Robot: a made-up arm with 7 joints.
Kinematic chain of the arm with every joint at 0, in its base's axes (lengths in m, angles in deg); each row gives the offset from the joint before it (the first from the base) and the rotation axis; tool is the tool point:
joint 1: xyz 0.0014 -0.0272 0.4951 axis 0 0.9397 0.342
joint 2: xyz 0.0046 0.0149 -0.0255 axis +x
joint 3: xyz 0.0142 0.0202 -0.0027 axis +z
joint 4: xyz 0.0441 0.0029 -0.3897 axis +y
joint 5: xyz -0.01 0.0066 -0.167 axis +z
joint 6: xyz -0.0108 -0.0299 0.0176 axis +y
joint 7: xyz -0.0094 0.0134 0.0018 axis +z
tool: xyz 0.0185 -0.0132 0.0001
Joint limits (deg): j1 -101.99..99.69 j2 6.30..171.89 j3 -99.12..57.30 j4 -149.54..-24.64 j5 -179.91..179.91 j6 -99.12..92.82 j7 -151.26..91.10
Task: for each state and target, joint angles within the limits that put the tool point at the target. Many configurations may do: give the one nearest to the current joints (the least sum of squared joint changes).
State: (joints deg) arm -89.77 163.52 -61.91 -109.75 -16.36 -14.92 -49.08
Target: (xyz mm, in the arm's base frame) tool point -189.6 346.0 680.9
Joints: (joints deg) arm -97.18 159.00 -68.55 -91.82 -19.19 -15.28 -51.90
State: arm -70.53 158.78 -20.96 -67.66 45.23 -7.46 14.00
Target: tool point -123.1 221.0 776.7
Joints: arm -81.92 154.40 -37.81 -100.84 47.49 -8.61 10.53
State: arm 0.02 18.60 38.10 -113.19 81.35 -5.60 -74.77
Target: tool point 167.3 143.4 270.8
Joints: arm -7.75 20.76 36.05 -139.78 87.04 -7.37 -73.47
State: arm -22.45 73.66 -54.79 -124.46 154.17 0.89 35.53
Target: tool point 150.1 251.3 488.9
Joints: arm -17.79 100.50 -55.68 -148.07 151.35 -0.05 34.51
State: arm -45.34 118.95 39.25 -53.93 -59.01 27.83 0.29
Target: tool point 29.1 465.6 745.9
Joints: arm -50.76 104.52 57.30 -33.92 -71.98 5.15 3.99
